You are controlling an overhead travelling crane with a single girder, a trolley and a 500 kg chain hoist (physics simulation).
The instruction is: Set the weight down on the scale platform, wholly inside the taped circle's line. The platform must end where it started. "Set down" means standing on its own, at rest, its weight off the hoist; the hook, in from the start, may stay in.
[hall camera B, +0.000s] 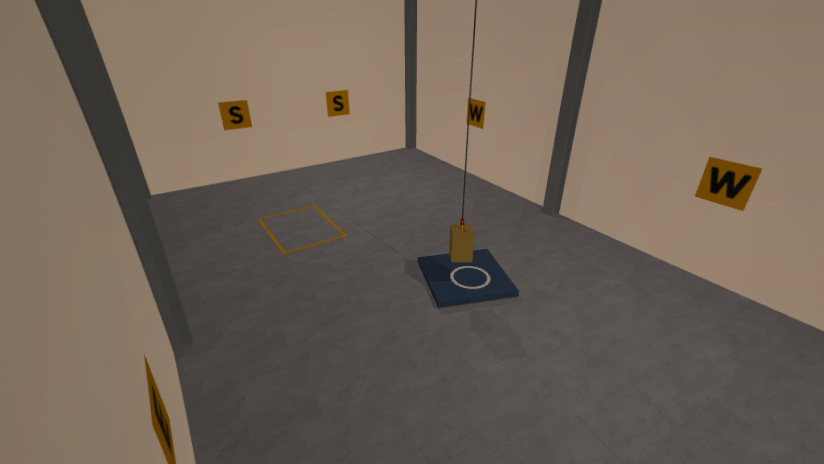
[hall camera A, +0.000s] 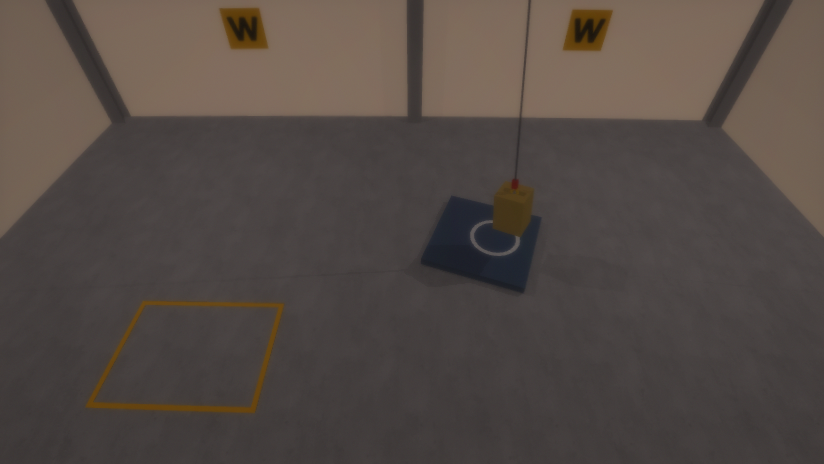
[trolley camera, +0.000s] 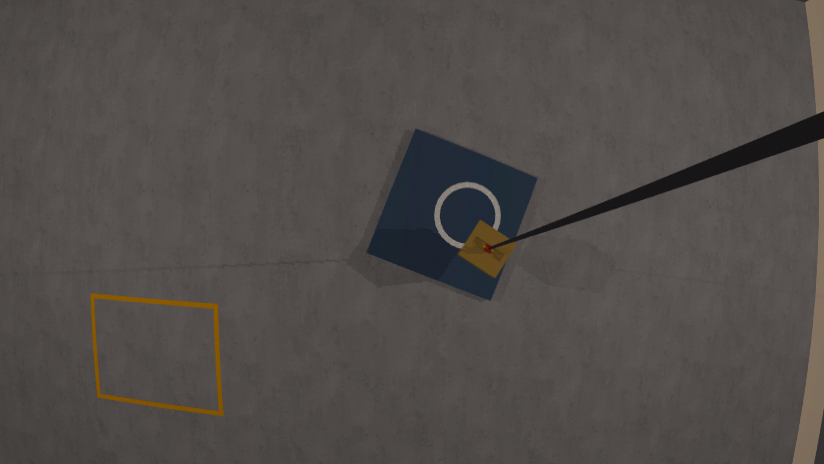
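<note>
The yellow block-shaped weight (hall camera A: 512, 214) (hall camera B: 461, 244) (trolley camera: 490, 268) hangs upright from the red hook (hall camera A: 514, 183) (hall camera B: 461, 221) (trolley camera: 487, 248), which is engaged at its top. The blue scale platform (hall camera A: 455, 224) (hall camera B: 432, 270) (trolley camera: 415, 167) lies on the floor below, turned at an angle. The white taped circle (hall camera A: 472, 236) (hall camera B: 469, 287) (trolley camera: 467, 185) is on its top. In the trolley view the weight overlaps the circle's lower right line and reaches beyond it. Its shadow lies apart from it, on the platform and floor. The chain slants in hall camera A and the trolley view.
A yellow outlined square (hall camera A: 276, 340) (hall camera B: 272, 236) (trolley camera: 218, 357) is marked on the floor, on the left in each view. Pale walls with grey columns (hall camera A: 414, 57) (hall camera B: 410, 74) and letter signs (hall camera A: 243, 28) (hall camera B: 728, 183) surround the floor.
</note>
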